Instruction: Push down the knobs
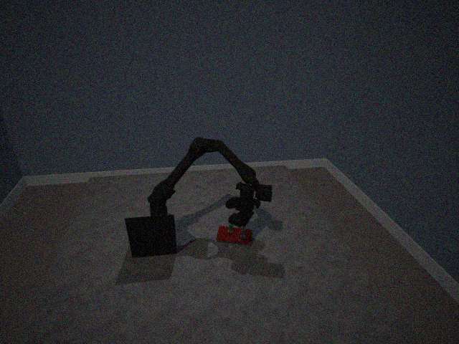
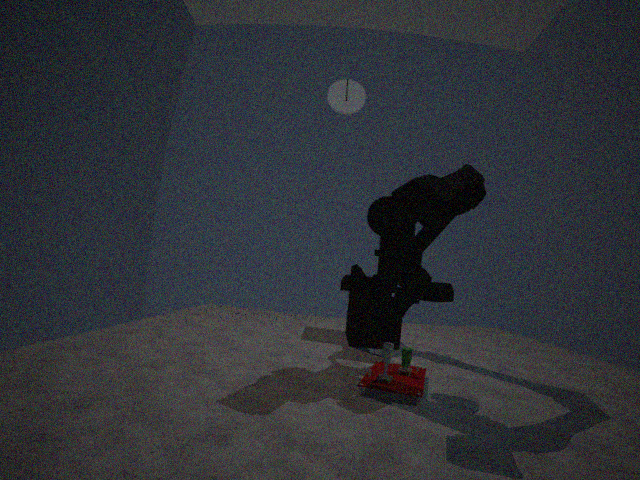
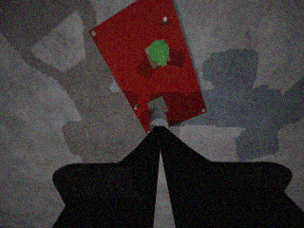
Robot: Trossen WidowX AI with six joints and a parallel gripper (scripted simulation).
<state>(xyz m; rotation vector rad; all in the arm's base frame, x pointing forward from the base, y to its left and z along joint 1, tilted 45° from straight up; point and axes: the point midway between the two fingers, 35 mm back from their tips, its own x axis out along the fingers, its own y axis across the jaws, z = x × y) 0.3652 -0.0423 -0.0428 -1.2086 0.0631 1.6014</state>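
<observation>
Now: the grey knob 20 mm below my gripper tip. From my gripper tip the other things lie so: green knob (50 mm to the left, 40 mm below, 40 mm behind).
</observation>
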